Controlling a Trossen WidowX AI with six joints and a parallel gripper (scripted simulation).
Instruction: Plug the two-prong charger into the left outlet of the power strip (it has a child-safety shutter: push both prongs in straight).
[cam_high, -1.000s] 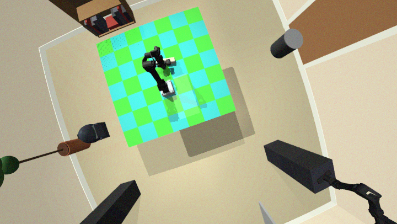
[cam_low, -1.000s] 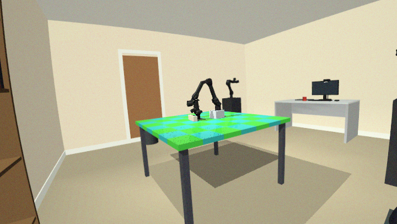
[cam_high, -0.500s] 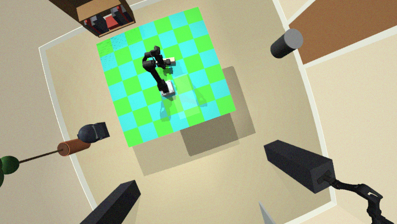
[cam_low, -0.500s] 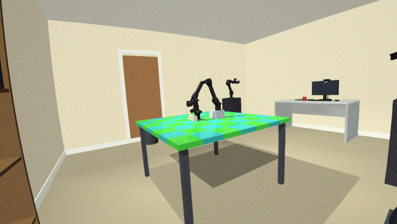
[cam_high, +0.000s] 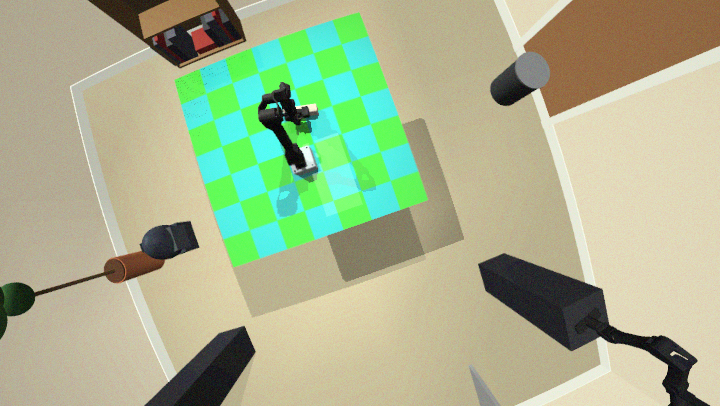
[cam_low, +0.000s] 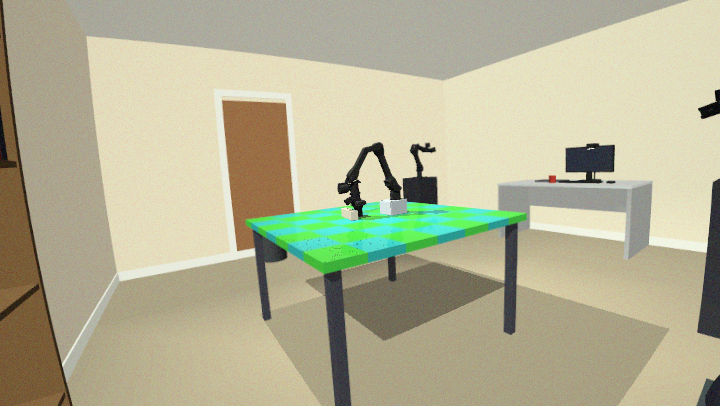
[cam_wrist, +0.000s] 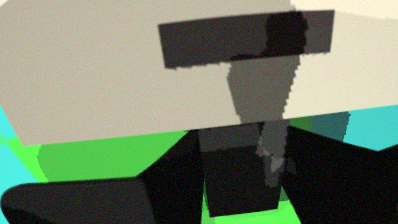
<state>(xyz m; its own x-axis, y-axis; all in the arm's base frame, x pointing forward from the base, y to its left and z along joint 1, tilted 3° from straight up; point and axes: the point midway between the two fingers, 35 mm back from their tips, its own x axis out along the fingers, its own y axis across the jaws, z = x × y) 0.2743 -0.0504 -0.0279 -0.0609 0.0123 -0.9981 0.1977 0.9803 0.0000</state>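
Now: gripper tip 2 cm short of the black two-prong charger and 1 cm below it.
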